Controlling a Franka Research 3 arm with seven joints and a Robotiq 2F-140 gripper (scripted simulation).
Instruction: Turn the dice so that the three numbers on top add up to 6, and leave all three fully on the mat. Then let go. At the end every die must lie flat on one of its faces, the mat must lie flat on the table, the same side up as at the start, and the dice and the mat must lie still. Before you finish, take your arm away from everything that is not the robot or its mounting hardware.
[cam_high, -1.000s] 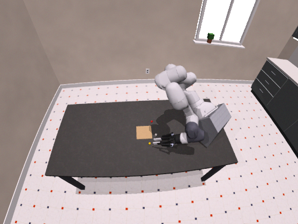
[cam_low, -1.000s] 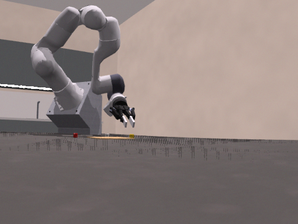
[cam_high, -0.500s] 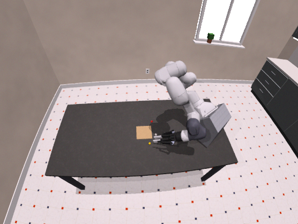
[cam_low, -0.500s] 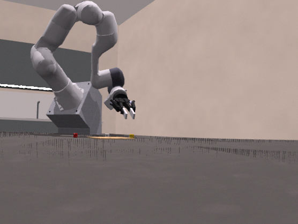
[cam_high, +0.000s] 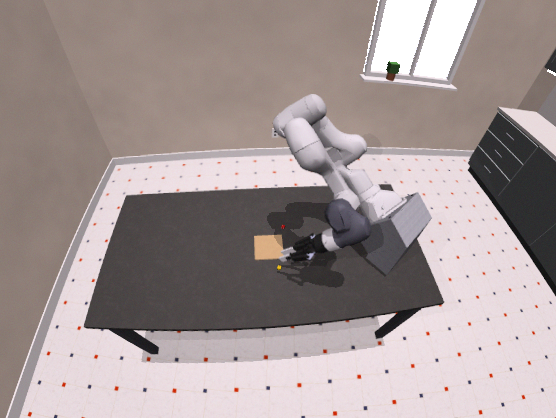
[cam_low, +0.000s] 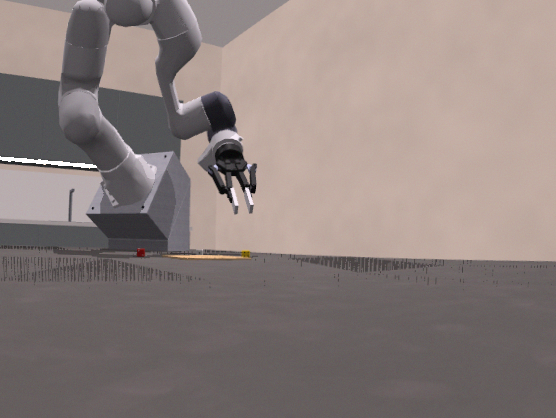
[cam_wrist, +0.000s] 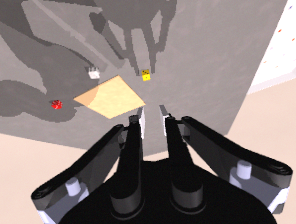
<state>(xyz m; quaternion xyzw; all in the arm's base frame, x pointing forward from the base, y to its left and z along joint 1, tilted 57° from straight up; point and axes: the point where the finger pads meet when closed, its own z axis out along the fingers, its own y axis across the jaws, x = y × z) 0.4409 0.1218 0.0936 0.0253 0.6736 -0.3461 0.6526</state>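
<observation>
The yellow die is 30 mm ahead of my hand, 10 mm to the right of it and 130 mm below it. The rest, counted from my hand: tan mat: 30 mm ahead, 140 mm to the right, 130 mm below; then red die: 80 mm behind, 230 mm to the right, 130 mm below; then white die: 60 mm behind, 80 mm to the right, 130 mm below.
</observation>
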